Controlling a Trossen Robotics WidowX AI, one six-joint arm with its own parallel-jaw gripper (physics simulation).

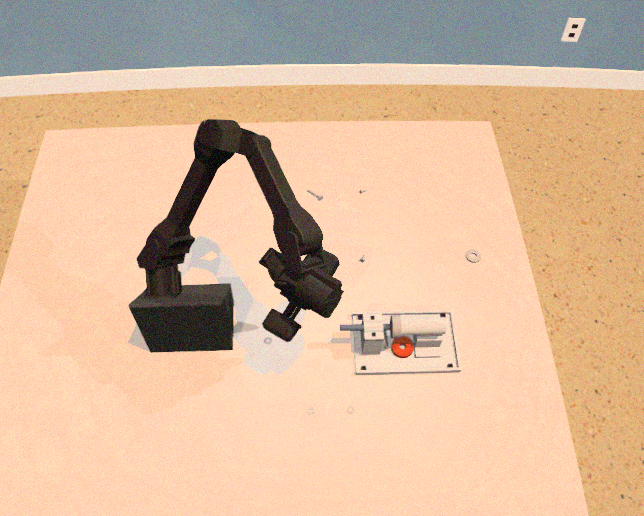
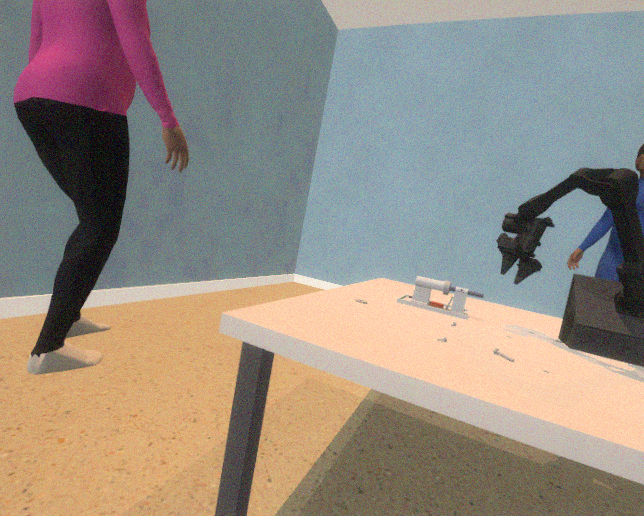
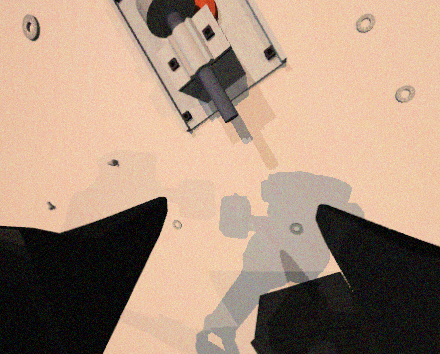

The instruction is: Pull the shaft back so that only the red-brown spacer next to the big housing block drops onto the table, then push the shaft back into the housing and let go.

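Frame: origin at the arm's base, x ahead, y down, z left, level; centimetres.
Seen in the pictures: gripper, fingertip midpoint: [image 2: 508, 279] [image 3: 241, 207]; arm's base, link origin: [image 1: 163, 294] [image 2: 629, 305].
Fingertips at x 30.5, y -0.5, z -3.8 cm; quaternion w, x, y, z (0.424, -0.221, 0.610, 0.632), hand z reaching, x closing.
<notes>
Offsets run from my fingertips to a thing's top centre. "pt": to the spot under its first point. Level surfaces: height alone.
The grey shaft @[pt dx +8.2, dy +6.4, dz -1.3 cm] [image 1: 350, 327] [image 2: 474, 293] [image 3: 219, 95] runs through the small support block [image 1: 373, 338] [image 2: 459, 302] to the big pale housing [image 1: 421, 325] [image 2: 430, 284]. Its outer end sticks out beyond the block; its inner end is hidden at the housing. The red-orange spacer @[dx +20.1, dy +13.4, dz -2.5 cm] [image 1: 402, 347] [image 2: 436, 304] [image 3: 209, 7] lies off the shaft, low beside the housing within the base plate's outline. Whether another spacer sits on the shaft is unclear. My gripper [image 1: 306, 317] [image 2: 510, 276] [image 3: 241, 207] is open and empty, above the table and apart from the shaft's outer end.
The base plate [image 1: 403, 371] [image 3: 237, 102] carries both blocks. A large washer @[dx +40.3, dy +14.6, dz +22.1 cm] [image 1: 473, 255] lies behind and right of it. A bolt @[dx +1.8, dy +13.4, dz +41.8 cm] [image 1: 315, 194] [image 2: 503, 355], small screws and small rings lie around on the table @[dy +15.0 cm] [image 1: 161, 456] [image 2: 333, 333]. People stand beyond the table.
</notes>
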